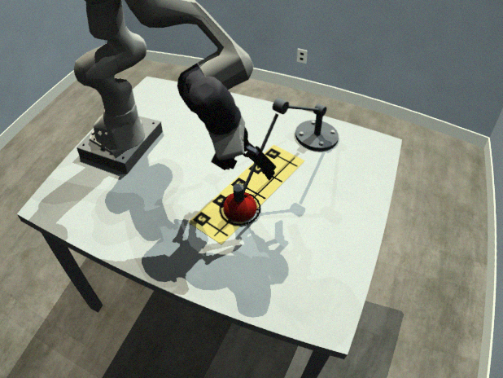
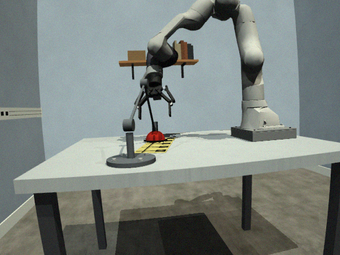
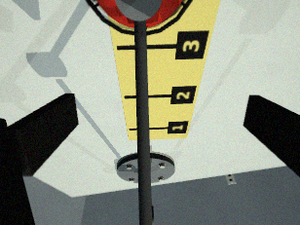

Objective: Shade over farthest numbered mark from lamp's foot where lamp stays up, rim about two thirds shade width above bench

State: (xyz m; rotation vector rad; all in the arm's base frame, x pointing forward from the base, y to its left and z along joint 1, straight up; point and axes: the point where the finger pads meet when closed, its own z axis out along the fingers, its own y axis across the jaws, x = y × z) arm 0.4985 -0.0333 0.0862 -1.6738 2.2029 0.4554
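Right now my hand is 14 cm above the yellow numbered strip, 2 cm to the right of it and 1 cm past it. From my hand the other things lie so: round grey foot: 36 cm to the left, 11 cm below, 11 cm ahead.
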